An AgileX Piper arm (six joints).
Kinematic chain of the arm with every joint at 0, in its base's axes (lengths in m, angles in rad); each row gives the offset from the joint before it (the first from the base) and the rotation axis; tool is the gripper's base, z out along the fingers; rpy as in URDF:
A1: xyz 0 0 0.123 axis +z
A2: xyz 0 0 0 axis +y
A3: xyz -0.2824 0 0.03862 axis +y
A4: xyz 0.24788 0 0.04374 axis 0.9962 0 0.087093
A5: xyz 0 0 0 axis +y
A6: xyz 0.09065 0 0.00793 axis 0.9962 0 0.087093
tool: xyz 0 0 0 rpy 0 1.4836 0
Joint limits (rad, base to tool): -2.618..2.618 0..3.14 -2.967..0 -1.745..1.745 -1.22..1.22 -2.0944..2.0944
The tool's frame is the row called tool.
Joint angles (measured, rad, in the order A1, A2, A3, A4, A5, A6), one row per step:
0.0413, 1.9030, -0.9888, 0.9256, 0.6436, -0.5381
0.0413, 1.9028, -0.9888, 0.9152, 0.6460, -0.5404
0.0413, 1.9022, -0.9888, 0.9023, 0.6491, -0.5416
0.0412, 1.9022, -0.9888, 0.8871, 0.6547, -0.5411
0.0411, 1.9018, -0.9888, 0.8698, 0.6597, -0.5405
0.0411, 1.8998, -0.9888, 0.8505, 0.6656, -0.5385
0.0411, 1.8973, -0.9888, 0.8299, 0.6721, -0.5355
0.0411, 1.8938, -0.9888, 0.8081, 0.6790, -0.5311
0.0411, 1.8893, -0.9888, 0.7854, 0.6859, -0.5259
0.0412, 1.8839, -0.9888, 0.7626, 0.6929, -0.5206
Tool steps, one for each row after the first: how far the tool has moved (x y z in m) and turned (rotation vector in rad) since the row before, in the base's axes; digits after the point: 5 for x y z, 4 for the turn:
-0.00049, -0.00023, -0.00021, -0.0063, -0.0001, 0.0109
-0.00062, -0.00028, -0.00014, -0.0073, 0.0004, 0.0122
-0.00086, -0.00028, -0.00039, -0.0071, 0.0035, 0.0136
-0.00088, -0.00041, -0.00032, -0.0089, 0.0027, 0.0147
-0.00103, -0.00043, 0.00017, -0.0094, 0.0024, 0.0155
-0.00111, -0.00048, 0.00031, -0.0099, 0.0028, 0.0158
-0.00118, -0.00054, 0.00061, -0.0103, 0.0028, 0.0156
-0.00122, -0.00061, 0.00091, -0.0110, 0.0022, 0.0154
-0.00124, -0.00062, 0.00121, -0.0112, 0.0015, 0.0154

